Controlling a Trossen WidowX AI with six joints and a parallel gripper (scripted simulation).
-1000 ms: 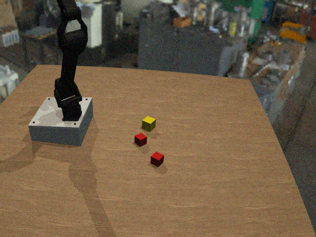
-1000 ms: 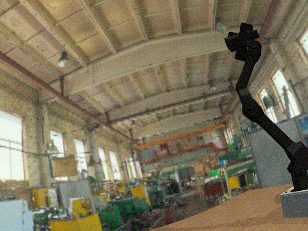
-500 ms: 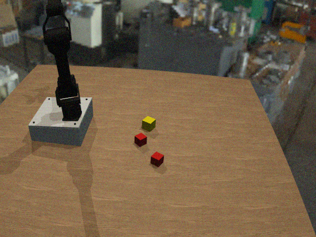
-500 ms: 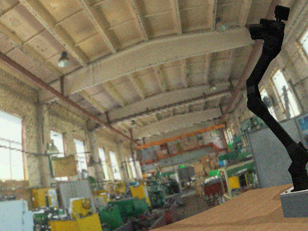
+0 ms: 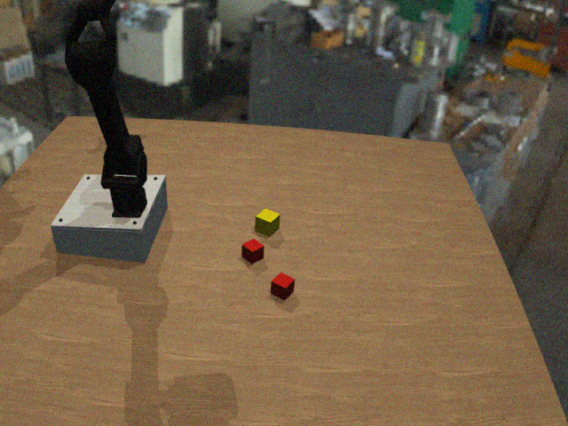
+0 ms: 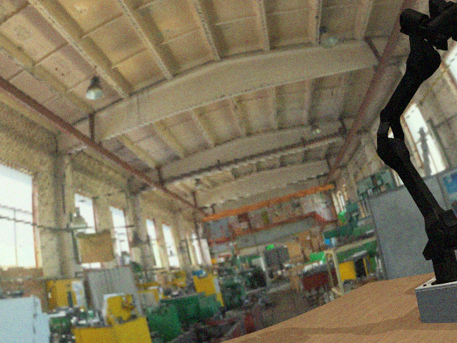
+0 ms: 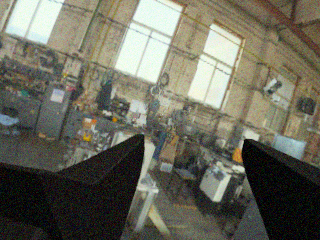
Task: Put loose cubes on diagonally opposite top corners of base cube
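My gripper tip is now 650 mm above the yellow cube, 420 mm short of it and 250 mm to the left of it.
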